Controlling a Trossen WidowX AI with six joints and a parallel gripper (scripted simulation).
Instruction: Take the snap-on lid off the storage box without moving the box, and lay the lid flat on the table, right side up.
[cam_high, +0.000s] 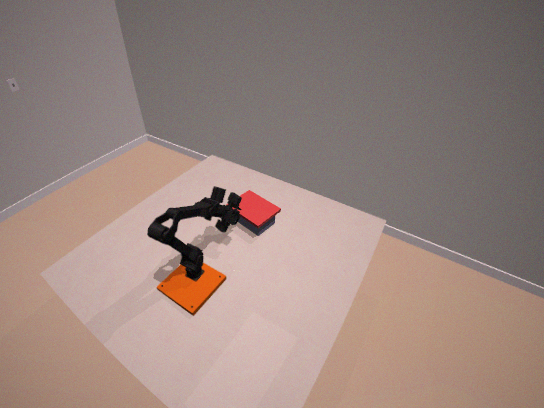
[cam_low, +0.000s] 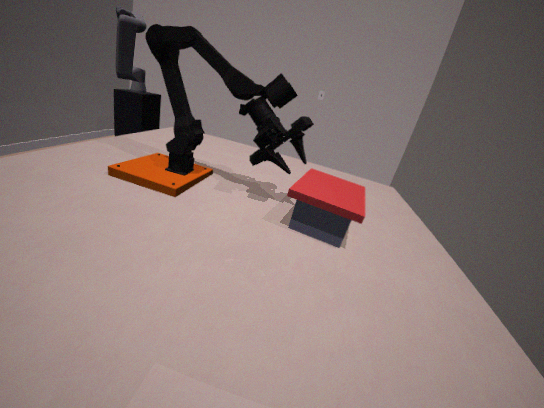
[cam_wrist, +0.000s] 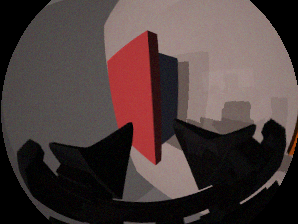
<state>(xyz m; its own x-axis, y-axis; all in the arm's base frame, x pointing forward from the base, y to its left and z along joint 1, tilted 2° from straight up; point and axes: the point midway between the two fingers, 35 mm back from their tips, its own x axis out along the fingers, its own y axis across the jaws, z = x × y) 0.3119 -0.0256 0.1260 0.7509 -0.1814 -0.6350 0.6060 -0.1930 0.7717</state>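
Now: the red lid 100 mm ahead of my gripper tip, 30 mm to the right of it and 20 mm below it. The rest, counted from my gripper tip: storage box: 100 mm ahead, 70 mm below, 30 mm to the right.
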